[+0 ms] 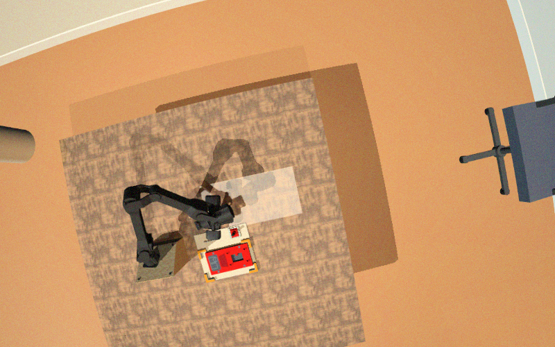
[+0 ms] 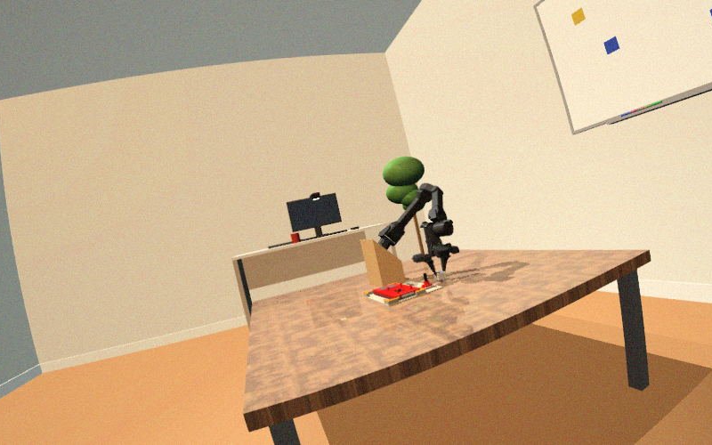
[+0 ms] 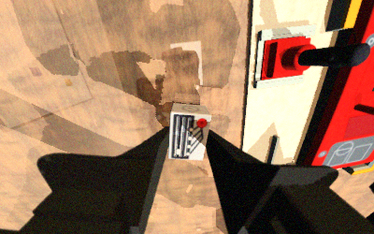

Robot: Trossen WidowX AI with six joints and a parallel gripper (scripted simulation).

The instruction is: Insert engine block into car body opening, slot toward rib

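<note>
Now: gripper tip 19 cm to the left of the cream base plate, 3 cm short of it and 1 cm above it. The rest, counted from my gripper tip: engine block 1 cm below.
</note>
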